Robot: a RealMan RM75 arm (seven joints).
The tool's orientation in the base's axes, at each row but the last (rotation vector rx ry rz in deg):
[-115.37, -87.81, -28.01]
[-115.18, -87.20, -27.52]
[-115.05, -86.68, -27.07]
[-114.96, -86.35, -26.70]
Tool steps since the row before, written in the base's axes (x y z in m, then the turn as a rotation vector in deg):
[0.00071, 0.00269, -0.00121, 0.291, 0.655, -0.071]
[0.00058, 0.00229, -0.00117, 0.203, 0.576, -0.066]
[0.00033, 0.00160, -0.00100, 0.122, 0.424, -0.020]
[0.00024, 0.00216, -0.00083, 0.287, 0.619, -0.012]
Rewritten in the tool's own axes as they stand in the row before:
[0.00152, 0.00042, 0.00259, 0.535, 0.168, 0.452]
[0.00120, 0.00037, 0.00232, 0.453, 0.098, 0.403]
[0.00071, 0.00024, 0.00176, 0.342, 0.039, 0.276]
[0.00120, 0.00001, 0.00199, 0.543, 0.157, 0.383]

